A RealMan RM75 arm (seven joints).
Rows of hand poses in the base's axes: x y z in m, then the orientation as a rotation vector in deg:
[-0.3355, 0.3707, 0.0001, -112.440, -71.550, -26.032]
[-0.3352, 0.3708, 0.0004, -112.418, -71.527, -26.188]
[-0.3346, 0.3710, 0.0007, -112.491, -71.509, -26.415]
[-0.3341, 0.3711, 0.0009, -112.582, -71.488, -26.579]
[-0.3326, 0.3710, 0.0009, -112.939, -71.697, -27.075]
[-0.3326, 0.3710, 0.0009, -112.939, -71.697, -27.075]
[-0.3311, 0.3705, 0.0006, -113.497, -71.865, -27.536]
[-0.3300, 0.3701, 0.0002, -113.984, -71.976, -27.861]
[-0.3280, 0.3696, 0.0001, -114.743, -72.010, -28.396]
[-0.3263, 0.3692, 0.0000, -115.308, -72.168, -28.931]
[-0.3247, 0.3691, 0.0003, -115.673, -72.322, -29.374]
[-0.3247, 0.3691, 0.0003, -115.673, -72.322, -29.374]
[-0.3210, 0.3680, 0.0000, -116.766, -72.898, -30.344]
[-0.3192, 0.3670, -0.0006, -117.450, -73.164, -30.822]
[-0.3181, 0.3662, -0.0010, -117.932, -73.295, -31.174]
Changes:
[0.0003, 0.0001, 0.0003, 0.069, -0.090, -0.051]
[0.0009, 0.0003, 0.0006, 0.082, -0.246, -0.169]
[0.0014, 0.0004, 0.0008, 0.064, -0.361, -0.278]
[0.0029, 0.0003, 0.0008, -0.176, -0.856, -0.502]
[0.0029, 0.0003, 0.0008, -0.176, -0.856, -0.502]
[0.0044, -0.0002, 0.0005, -0.564, -1.342, -0.835]
[0.0055, -0.0006, 0.0001, -0.908, -1.696, -1.118]
[0.0075, -0.0011, 0.0000, -1.377, -2.199, -1.641]
[0.0092, -0.0015, -0.0001, -1.752, -2.729, -2.003]
[0.0108, -0.0016, 0.0002, -1.993, -3.162, -2.240]
[0.0108, -0.0016, 0.0002, -1.993, -3.162, -2.240]
[0.0145, -0.0027, -0.0001, -2.861, -4.272, -2.774]
[0.0163, -0.0037, -0.0007, -3.397, -4.835, -3.116]
[0.0174, -0.0045, -0.0011, -3.746, -5.214, -3.390]

